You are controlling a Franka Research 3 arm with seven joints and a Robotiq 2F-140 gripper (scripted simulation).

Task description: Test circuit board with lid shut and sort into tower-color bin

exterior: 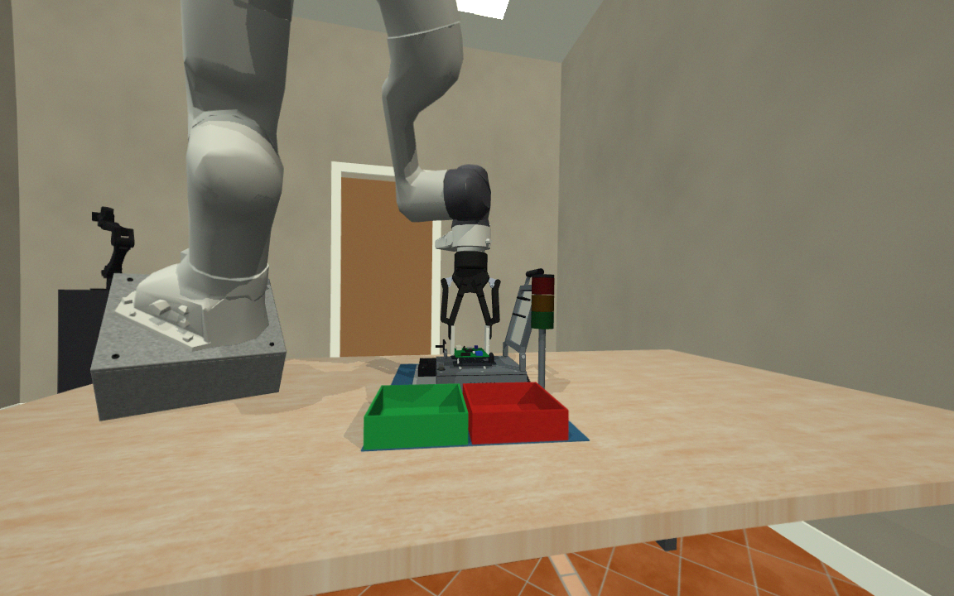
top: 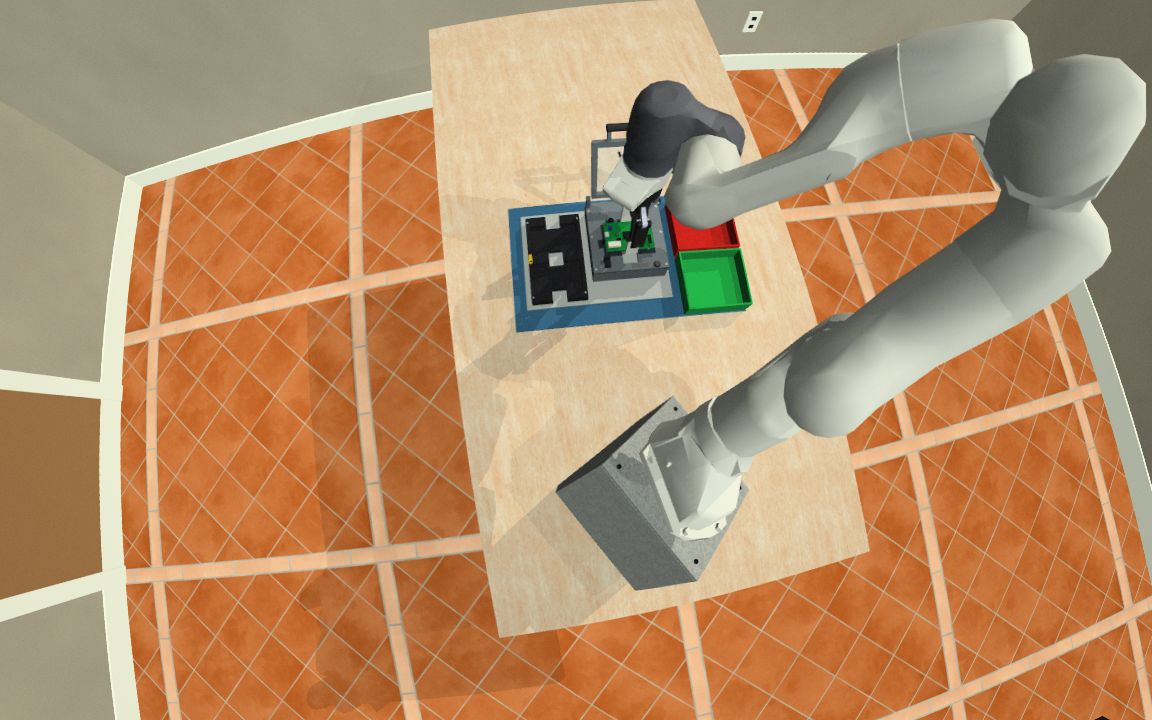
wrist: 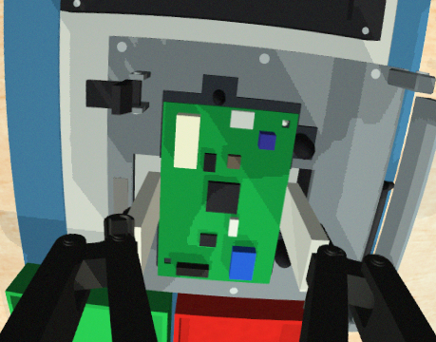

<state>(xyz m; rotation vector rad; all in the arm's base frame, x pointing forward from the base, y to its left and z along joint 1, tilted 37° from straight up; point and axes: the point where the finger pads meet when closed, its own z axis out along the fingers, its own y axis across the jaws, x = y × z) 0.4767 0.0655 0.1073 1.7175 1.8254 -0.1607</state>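
My hand is 20 mm above the green circuit board. Also, from my hand: latch hook 60 mm behind, 60 mm to the left, 20 mm below; then tester plate 10 mm ahead, 40 mm below; then tester lid 120 mm ahead, 10 mm to the right, 80 mm above.
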